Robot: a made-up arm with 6 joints. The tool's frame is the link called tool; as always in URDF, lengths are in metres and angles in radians. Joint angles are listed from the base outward. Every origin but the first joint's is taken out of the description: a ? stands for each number. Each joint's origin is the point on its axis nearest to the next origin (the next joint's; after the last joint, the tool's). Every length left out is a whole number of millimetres.
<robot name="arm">
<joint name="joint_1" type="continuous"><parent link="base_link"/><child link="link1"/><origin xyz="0.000 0.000 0.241" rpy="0.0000 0.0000 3.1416"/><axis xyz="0 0 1"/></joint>
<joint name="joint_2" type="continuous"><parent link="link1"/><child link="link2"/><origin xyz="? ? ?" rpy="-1.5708 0.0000 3.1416"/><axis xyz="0 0 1"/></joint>
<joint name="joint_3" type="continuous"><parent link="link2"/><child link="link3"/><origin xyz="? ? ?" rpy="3.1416 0.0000 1.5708"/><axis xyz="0 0 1"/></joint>
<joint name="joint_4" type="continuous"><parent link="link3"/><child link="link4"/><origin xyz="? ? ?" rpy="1.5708 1.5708 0.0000"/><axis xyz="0 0 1"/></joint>
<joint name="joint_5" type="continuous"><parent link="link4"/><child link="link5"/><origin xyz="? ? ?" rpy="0.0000 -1.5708 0.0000"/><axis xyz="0 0 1"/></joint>
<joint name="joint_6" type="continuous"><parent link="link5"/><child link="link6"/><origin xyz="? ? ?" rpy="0.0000 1.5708 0.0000"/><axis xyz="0 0 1"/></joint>
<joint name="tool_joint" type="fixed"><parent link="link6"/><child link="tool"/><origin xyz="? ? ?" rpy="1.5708 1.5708 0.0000"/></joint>
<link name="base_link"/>
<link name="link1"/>
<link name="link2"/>
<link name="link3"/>
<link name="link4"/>
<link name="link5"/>
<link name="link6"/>
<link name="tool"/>
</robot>
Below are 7 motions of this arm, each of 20 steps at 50 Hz.
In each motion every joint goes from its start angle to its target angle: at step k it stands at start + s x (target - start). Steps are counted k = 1, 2, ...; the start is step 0. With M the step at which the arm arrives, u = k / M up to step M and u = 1 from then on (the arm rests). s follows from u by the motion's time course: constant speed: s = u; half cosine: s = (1 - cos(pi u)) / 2; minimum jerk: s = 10 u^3 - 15 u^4 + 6 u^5.
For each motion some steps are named. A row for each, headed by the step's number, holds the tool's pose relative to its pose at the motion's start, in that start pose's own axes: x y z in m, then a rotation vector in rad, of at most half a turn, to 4 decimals.
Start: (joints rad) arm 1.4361 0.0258 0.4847 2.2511 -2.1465 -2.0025
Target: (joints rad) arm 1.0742 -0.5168 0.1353 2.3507 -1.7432 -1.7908
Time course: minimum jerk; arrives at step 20
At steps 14, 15, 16, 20:
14: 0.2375 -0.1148 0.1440 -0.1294 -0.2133 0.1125
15: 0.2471 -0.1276 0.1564 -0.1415 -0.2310 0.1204
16: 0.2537 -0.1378 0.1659 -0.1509 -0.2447 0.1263
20: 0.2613 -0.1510 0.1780 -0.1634 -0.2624 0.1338

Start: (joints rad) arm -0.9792 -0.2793 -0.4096 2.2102 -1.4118 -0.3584
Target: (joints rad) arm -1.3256 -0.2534 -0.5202 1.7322 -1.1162 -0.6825
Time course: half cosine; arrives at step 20
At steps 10, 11, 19, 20:
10: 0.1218 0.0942 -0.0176 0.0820 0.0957 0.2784
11: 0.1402 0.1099 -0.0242 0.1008 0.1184 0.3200
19: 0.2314 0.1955 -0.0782 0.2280 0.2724 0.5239
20: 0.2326 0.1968 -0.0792 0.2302 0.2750 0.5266

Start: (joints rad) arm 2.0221 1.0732 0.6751 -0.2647 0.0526 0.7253
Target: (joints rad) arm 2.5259 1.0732 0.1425 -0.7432 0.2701 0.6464
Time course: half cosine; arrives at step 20
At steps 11, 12, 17, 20:
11: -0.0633 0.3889 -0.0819 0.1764 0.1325 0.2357
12: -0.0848 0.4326 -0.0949 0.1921 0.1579 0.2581
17: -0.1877 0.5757 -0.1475 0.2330 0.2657 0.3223
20: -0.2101 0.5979 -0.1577 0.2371 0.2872 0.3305

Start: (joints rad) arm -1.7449 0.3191 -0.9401 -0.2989 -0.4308 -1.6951
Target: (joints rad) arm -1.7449 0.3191 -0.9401 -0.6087 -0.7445 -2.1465
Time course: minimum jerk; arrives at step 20
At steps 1, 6, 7, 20:
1: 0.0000 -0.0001 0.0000 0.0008 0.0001 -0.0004
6: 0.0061 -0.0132 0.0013 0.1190 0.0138 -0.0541
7: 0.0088 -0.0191 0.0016 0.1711 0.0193 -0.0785
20: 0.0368 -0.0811 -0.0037 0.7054 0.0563 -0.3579

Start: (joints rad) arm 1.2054 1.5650 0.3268 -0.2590 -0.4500 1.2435
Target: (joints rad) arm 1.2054 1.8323 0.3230 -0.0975 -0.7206 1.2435
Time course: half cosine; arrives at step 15
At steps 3, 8, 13, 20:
3: 0.0191 0.0071 -0.0083 -0.0109 0.0283 0.0441
8: 0.1077 0.0468 -0.0502 -0.0613 0.1636 0.2567
13: 0.1821 0.0898 -0.0902 -0.1037 0.2830 0.4464
20: 0.1898 0.0948 -0.0946 -0.1082 0.2957 0.4668

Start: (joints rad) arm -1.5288 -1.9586 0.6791 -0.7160 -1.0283 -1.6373
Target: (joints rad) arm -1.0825 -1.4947 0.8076 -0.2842 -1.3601 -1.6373
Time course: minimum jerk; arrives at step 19
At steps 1, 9, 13, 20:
1: -0.0001 0.0002 0.0009 0.0004 -0.0006 -0.0004
9: -0.0176 0.0318 0.2916 0.1630 -0.1872 -0.1618
13: -0.0229 0.0000 0.5232 0.3080 -0.2968 -0.3291
20: -0.0201 -0.0345 0.6348 0.3823 -0.3367 -0.4245

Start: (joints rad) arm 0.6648 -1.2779 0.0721 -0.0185 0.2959 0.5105
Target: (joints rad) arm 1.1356 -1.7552 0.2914 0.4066 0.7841 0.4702
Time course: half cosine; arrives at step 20
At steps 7, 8, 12, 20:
7: -0.0518 -0.1318 0.0827 0.0252 -0.2850 -0.1532
8: -0.0721 -0.1703 0.0993 0.0299 -0.3568 -0.2001
12: -0.1894 -0.3425 0.1396 0.0339 -0.6410 -0.4255
20: -0.3751 -0.5291 0.1210 -0.0051 -0.9080 -0.7174

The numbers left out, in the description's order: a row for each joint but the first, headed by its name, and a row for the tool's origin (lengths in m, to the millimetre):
joint_2: 0.000 0.000 0.000
joint_3: 0.000 -0.627 0.000
joint_4: 0.000 0.643 0.000
joint_5: -0.289 0.000 0.000
joint_6: 0.000 0.000 0.000
tool: 0.000 0.000 0.000

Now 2 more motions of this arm.
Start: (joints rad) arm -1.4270 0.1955 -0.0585 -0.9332 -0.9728 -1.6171
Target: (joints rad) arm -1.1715 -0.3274 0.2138 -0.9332 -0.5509 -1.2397
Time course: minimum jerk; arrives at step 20
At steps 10, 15, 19, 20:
10: -0.1231 -0.0538 -0.2395 -0.4933 0.2363 0.3553
15: -0.2622 -0.1523 -0.3860 -0.8097 0.4572 0.6698
19: -0.3036 -0.1838 -0.4142 -0.8769 0.5183 0.7568
20: -0.3040 -0.1841 -0.4145 -0.8776 0.5190 0.7578

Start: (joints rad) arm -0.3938 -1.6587 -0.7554 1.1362 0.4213 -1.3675
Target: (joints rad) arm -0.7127 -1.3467 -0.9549 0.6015 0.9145 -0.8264
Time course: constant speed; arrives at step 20
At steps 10, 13, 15, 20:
10: 0.0554 -0.0839 -0.1269 -0.0599 0.0448 0.0284
13: 0.0559 -0.1108 -0.1651 -0.0816 0.0376 0.0176
15: 0.0522 -0.1284 -0.1901 -0.0984 0.0285 0.0049
20: 0.0290 -0.1693 -0.2496 -0.1524 -0.0067 -0.0464

